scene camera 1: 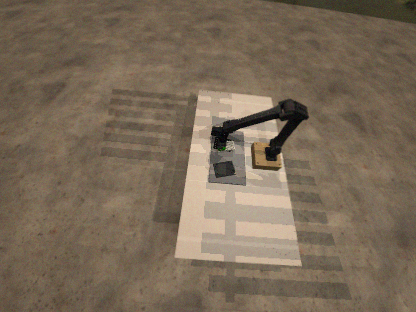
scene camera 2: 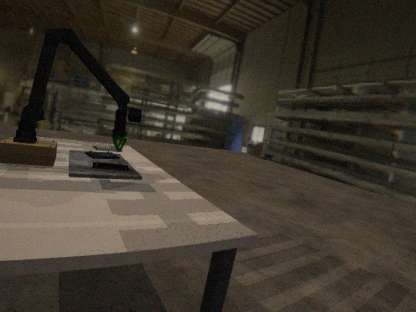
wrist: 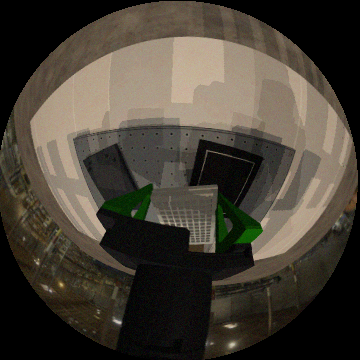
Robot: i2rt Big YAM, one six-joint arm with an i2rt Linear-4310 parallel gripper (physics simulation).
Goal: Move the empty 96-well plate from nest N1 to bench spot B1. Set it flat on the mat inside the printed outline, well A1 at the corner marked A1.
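Where they show: gripper, between the fingertips: point(scene camera 1: 220, 146) point(scene camera 2: 117, 150) point(wrist: 184, 191); arm's base, origin of its link: point(scene camera 1: 270, 154) point(scene camera 2: 25, 141).
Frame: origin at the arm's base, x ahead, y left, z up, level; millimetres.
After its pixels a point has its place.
Observation:
My gripper point(wrist: 184, 191) @[x 427, y -35, z 2 mm] point(scene camera 1: 221, 148) @[x 427, y -35, z 2 mm] point(scene camera 2: 119, 144) @[x 427, y -35, z 2 mm] is shut on the white 96-well plate point(wrist: 189, 218) @[x 391, y -45, z 16 mm] point(scene camera 1: 230, 145) @[x 342, y -47, z 11 mm] point(scene camera 2: 103, 147) @[x 348, y -74, z 16 mm] and holds it level a little above the grey perforated base point(wrist: 161, 151) @[x 455, y 11, z -68 mm] point(scene camera 1: 226, 181) @[x 362, y 242, z -69 mm] point(scene camera 2: 80, 168) @[x 244, y -175, z -68 mm]. The empty dark nest N1 point(wrist: 107, 169) @[x 421, y 134, z -57 mm] point(scene camera 1: 224, 169) @[x 380, y 146, z -57 mm] point(scene camera 2: 111, 166) lies behind and to the left in the wrist view. The black mat B1 point(wrist: 228, 174) @[x 420, y -113, z -67 mm] point(scene camera 2: 103, 155) @[x 380, y 104, z -57 mm] with its white printed outline point(wrist: 202, 168) @[x 428, y -62, z -67 mm] lies just ahead and right of the plate. I cannot read the A1 mark.
The arm rises from a wooden block point(scene camera 1: 265, 159) @[x 49, y 52, z -2 mm] point(scene camera 2: 53, 151) @[x 128, y -111, z -16 mm] beside the grey base. All of it stands on a long pale table point(scene camera 1: 238, 223) @[x 272, y 542, z -82 mm] point(scene camera 2: 145, 216) @[x 393, y -642, z -82 mm] on a concrete floor. Warehouse racks stand far off.

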